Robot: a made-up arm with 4 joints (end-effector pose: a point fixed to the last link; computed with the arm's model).
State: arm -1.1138 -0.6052 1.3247 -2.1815
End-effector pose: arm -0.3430 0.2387 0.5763 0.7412 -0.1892 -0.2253 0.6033
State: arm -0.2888 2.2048 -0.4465 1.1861
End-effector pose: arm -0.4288 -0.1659 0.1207 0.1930 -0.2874 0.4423 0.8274
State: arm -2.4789 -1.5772 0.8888 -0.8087
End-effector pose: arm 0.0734 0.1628 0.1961 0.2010 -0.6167 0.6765 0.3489
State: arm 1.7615 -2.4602 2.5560 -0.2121
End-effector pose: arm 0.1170 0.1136 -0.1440 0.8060 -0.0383 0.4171 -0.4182
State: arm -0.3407 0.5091 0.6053 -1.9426
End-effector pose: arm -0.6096 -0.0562 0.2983 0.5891 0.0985 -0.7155 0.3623
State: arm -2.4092 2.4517 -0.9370 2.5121
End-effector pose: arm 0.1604 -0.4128 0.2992 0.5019 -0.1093 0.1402 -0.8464
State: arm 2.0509 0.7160 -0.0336 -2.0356
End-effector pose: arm 0.2574 -0.1290 -0.4636 0.4209 -0.0131 0.8366 -0.3505
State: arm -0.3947 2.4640 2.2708 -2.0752
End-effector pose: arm 0.0403 -0.1623 0.0203 0.5434 -0.2763 0.6750 -0.4156
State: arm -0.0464 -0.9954 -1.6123 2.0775
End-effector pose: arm -0.1171 0.3385 0.2928 0.5972 0.6151 0.3634 0.3646
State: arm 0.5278 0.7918 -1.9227 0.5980
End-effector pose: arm -0.3771 0.0503 0.1186 0.5167 0.5220 0.3345 0.5904
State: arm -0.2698 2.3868 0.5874 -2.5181
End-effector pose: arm -0.0529 -0.3164 0.0118 0.0904 -0.8572 0.4344 -0.2616
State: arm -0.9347 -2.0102 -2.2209 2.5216
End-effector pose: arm 0.2385 0.2025 0.3014 0.7097 0.6041 0.3537 0.0792
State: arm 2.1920 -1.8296 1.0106 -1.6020
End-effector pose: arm 0.0761 0.2689 0.0925 0.1923 -0.0809 -0.6285 -0.7493
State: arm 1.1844 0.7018 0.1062 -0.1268
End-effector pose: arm -0.1740 0.0816 -0.2380 0.7322 -0.2162 -0.5861 0.2712
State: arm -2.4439 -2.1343 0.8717 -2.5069
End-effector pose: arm -0.0580 0.3268 0.2266 0.4489 -0.3305 0.3558 0.7501
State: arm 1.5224 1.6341 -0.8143 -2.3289
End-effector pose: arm -0.1110 -0.3904 -0.2514 0.0524 0.5120 -0.6896 0.5095
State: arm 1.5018 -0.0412 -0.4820 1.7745
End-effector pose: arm 0.1371 0.2692 -0.2949 0.9626 0.0039 0.1271 0.2394
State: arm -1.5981 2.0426 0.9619 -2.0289
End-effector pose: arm -0.0709 -0.3573 0.2923 0.3680 0.7920 -0.4844 0.0528
